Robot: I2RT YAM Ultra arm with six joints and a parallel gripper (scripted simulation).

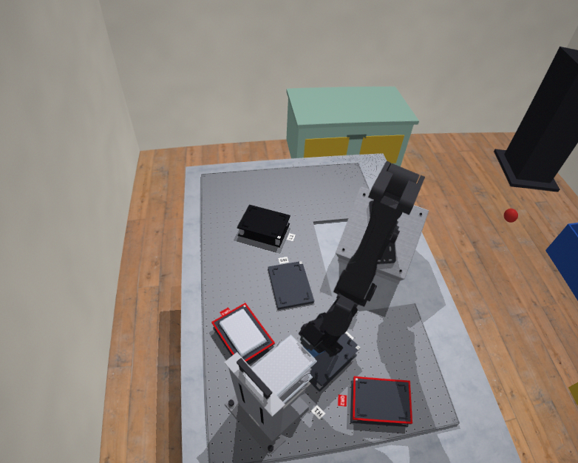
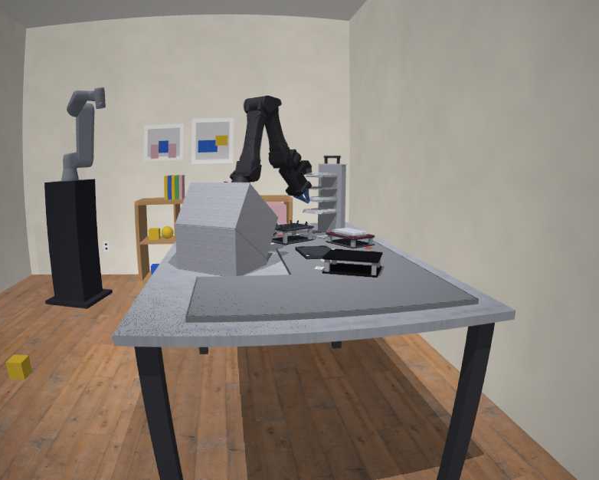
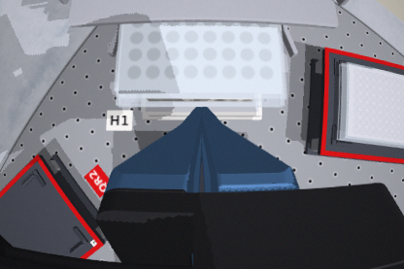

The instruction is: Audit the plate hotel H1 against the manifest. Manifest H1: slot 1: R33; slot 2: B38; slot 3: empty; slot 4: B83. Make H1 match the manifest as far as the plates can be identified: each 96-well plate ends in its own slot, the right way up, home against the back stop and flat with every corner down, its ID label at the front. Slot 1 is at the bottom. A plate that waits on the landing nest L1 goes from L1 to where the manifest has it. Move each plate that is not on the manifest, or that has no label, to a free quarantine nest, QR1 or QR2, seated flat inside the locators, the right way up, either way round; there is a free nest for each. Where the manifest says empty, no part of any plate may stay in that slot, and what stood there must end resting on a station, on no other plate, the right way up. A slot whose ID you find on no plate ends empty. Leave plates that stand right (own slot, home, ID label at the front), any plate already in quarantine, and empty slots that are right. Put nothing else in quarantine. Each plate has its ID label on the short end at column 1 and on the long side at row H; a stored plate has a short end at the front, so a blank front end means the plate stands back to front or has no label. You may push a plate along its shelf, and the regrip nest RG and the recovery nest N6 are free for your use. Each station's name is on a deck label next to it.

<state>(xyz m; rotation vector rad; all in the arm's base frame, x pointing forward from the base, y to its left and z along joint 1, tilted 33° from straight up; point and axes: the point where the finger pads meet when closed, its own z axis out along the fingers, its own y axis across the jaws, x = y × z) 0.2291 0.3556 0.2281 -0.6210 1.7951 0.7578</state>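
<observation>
My hand is 100 mm above the regrip nest RG, 80 mm to the left of it and 70 mm past it. Round my hand: H1 deck label: 160 mm below, 80 mm to the left, 60 mm behind; white 96-well plate: 50 mm to the left, 50 mm below, 50 mm ahead; plate hotel H1: 110 mm to the left, 100 mm ahead.
</observation>
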